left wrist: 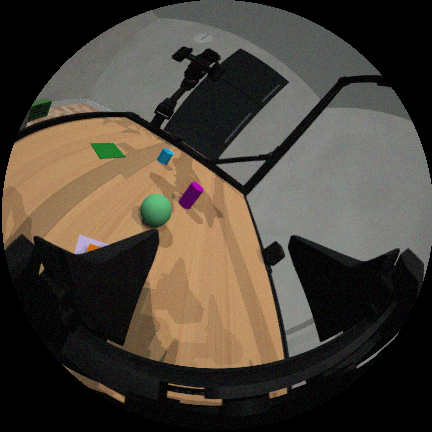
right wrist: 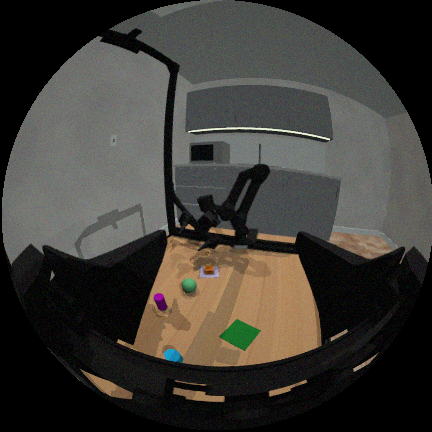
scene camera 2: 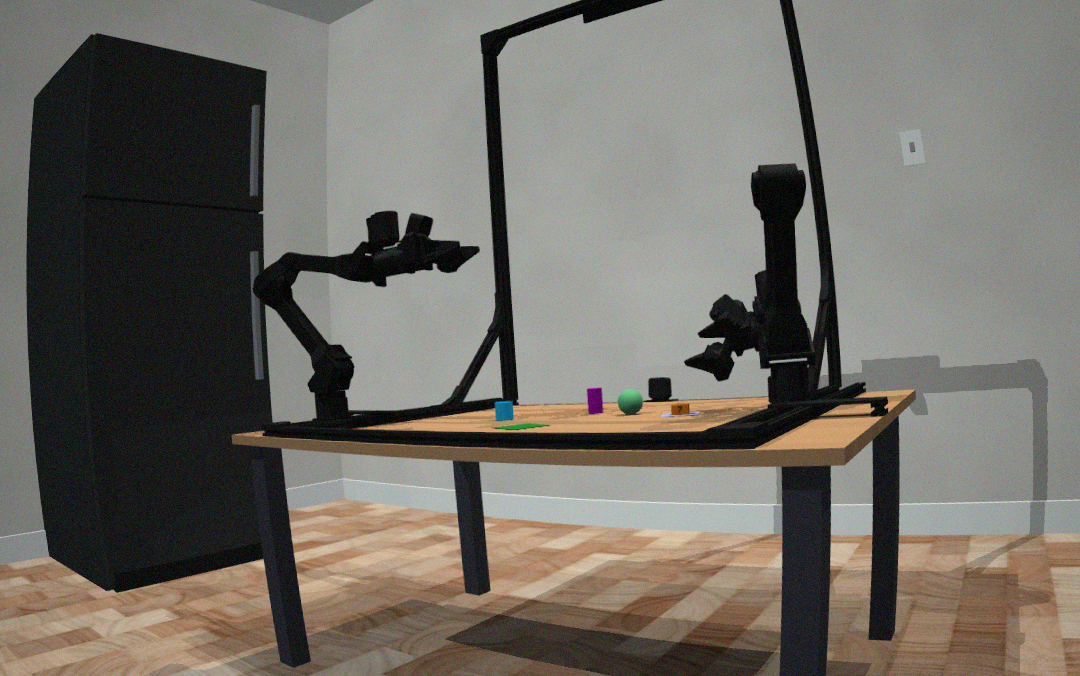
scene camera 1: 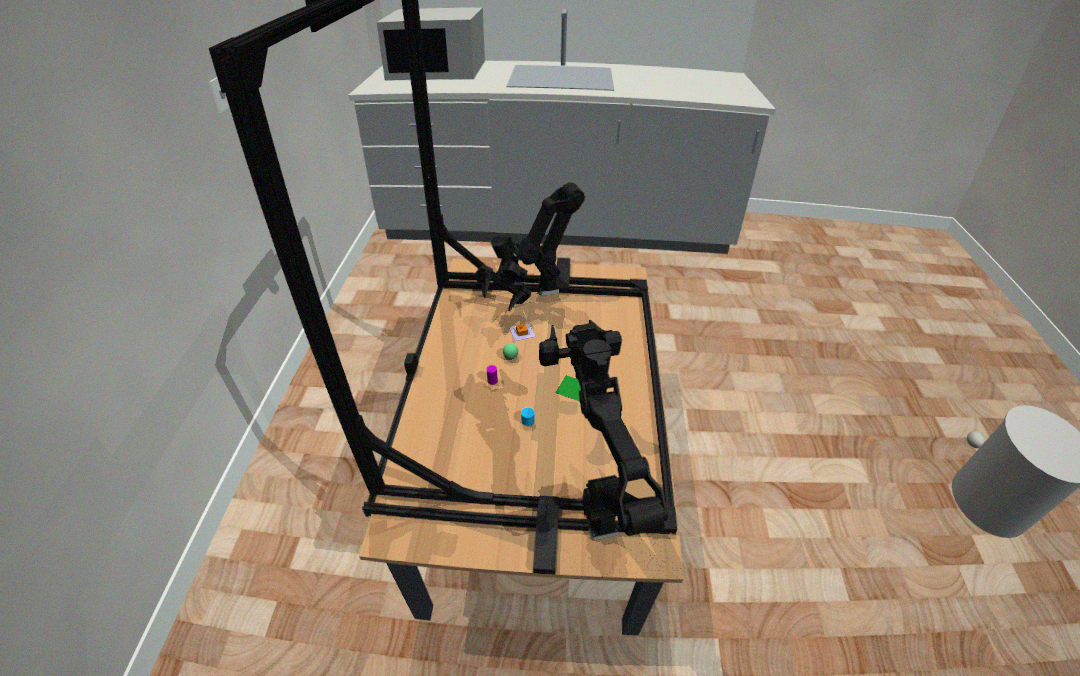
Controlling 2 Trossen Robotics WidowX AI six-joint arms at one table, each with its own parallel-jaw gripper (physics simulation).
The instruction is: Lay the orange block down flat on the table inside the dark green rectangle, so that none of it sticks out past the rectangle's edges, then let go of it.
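Pixels of known places: left gripper, fingertip midpoint: [left wrist: 226, 239] [right wrist: 187, 241] [scene camera 2: 692, 348] [scene camera 1: 497, 303]; right gripper, fingertip midpoint: [left wrist: 203, 54] [right wrist: 233, 237] [scene camera 2: 469, 246] [scene camera 1: 570, 323]; left arm's base, origin of the base link: [right wrist: 239, 241] [scene camera 2: 790, 403] [scene camera 1: 548, 285]; right arm's base, origin of the base link: [left wrist: 153, 125] [scene camera 2: 332, 419] [scene camera 1: 601, 522].
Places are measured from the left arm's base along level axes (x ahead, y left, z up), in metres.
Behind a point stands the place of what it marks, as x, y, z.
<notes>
The orange block [scene camera 1: 522, 329] @(0.214, -0.141, 0.000) [scene camera 2: 679, 408] @(0.205, -0.124, -0.006) [left wrist: 93, 247] @(0.217, -0.130, 0.000) [right wrist: 209, 269] @(0.217, -0.136, 0.000) rests on a small lavender square [scene camera 1: 515, 336] @(0.222, -0.166, -0.018) [left wrist: 82, 243] @(0.227, -0.112, -0.018) [right wrist: 203, 275] @(0.233, -0.158, -0.018). In the left wrist view a finger partly hides it. The dark green rectangle [scene camera 1: 568, 388] @(0.481, -0.060, -0.018) [scene camera 2: 522, 426] @(0.479, -0.044, -0.018) [left wrist: 107, 151] @(0.472, -0.053, -0.018) [right wrist: 240, 334] @(0.485, -0.046, -0.018) lies flat and bare; the right arm covers part of it in scene camera 1. My left gripper [scene camera 1: 498, 299] @(0.185, -0.214, 0.099) [scene camera 2: 693, 348] @(0.185, -0.214, 0.099) [left wrist: 226, 239] @(0.185, -0.214, 0.099) is open, empty and above the table near the block. My right gripper [scene camera 2: 467, 257] @(0.581, -0.098, 0.325) is open, empty and high above the table.
A green ball [scene camera 1: 510, 351] @(0.328, -0.202, 0.021) [scene camera 2: 629, 401] @(0.308, -0.175, 0.008) [left wrist: 156, 210] @(0.291, -0.196, 0.020) [right wrist: 189, 285] @(0.328, -0.192, 0.021) stands near the lavender square. A purple cylinder [scene camera 1: 491, 374] @(0.414, -0.276, 0.024) [left wrist: 191, 195] @(0.385, -0.268, 0.014) [right wrist: 160, 302] @(0.412, -0.264, 0.020) and a blue cylinder [scene camera 1: 527, 416] @(0.586, -0.207, 0.017) [left wrist: 165, 156] @(0.555, -0.204, 0.004) [right wrist: 173, 355] @(0.573, -0.198, 0.017) stand on the table. A black frame [scene camera 1: 655, 398] @(0.593, 0.168, -0.001) borders the table.
</notes>
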